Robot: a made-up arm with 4 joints.
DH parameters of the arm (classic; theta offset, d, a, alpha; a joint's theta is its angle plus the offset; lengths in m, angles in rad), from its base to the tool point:
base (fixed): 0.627 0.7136 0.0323 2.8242
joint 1: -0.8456 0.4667 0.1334 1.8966
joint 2: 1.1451 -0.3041 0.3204 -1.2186
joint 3: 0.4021 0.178 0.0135 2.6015
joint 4: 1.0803 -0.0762 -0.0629 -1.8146
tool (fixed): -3.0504 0.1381 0 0
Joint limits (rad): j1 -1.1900..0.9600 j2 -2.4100..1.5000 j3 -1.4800..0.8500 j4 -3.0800..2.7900
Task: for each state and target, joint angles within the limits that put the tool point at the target. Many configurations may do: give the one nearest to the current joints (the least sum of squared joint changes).
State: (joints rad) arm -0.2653 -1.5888 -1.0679 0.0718
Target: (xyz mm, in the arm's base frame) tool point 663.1 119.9 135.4
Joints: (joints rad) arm 0.4927 -1.8398 -0.9553 0.1191
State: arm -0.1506 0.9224 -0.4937 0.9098
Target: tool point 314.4 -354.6 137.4
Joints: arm 0.2581 0.5523 -0.1292 0.4996
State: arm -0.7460 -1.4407 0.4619 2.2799
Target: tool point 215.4 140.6 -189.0
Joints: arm -0.8396 -0.8154 0.7748 2.1220
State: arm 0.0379 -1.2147 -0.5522 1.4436
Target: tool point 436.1 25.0 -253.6
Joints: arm -0.1908 -0.4274 -0.6378 1.4689
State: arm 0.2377 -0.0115 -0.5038 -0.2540
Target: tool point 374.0 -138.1 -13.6
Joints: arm -0.7028 0.1787 -0.4152 0.1997
